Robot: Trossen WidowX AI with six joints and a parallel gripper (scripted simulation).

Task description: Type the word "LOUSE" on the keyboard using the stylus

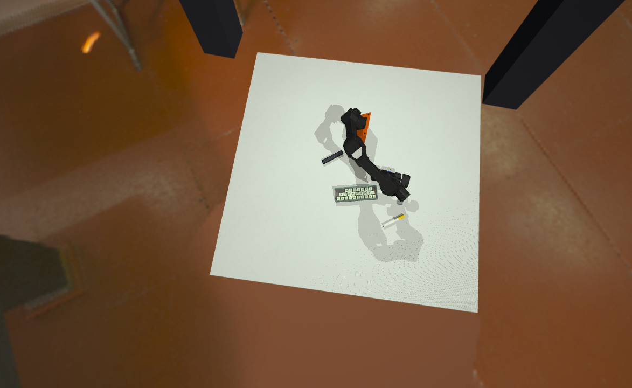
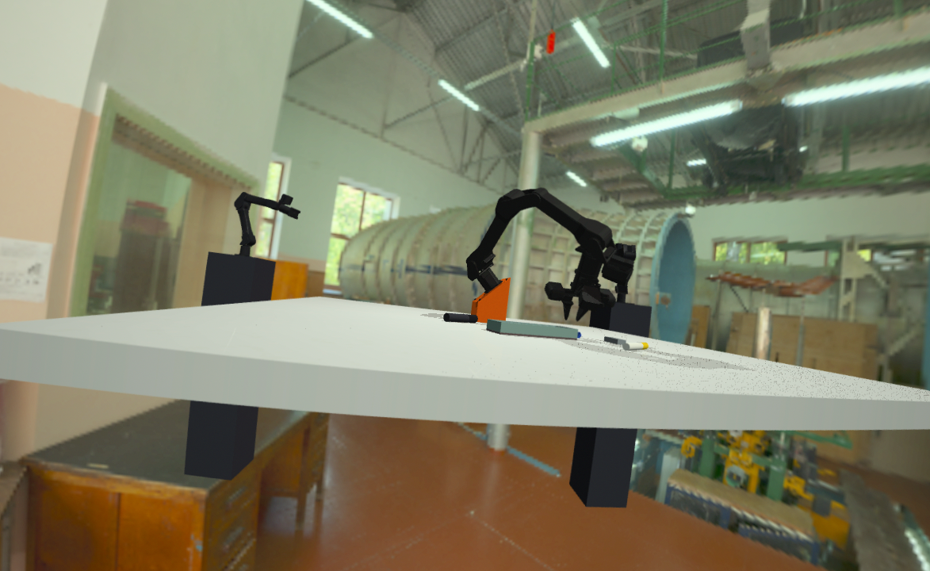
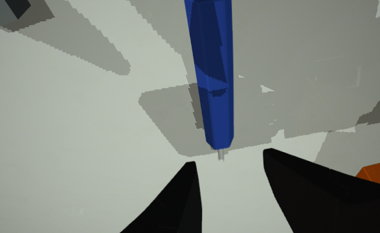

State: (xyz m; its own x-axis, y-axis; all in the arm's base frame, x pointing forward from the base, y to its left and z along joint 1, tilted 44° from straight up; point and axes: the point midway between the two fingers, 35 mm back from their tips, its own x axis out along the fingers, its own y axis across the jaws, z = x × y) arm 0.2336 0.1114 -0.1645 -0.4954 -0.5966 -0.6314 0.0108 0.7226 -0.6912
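My gripper tip is 40 mm above the blue stylus and 20 mm past it. Also, from my gripper tip: yellow pen (220 mm ahead, 80 mm to the left, 40 mm below); black cylinder (310 mm to the right, 50 mm behind, 30 mm below); grey block (100 mm ahead, 80 mm to the left, 40 mm below).
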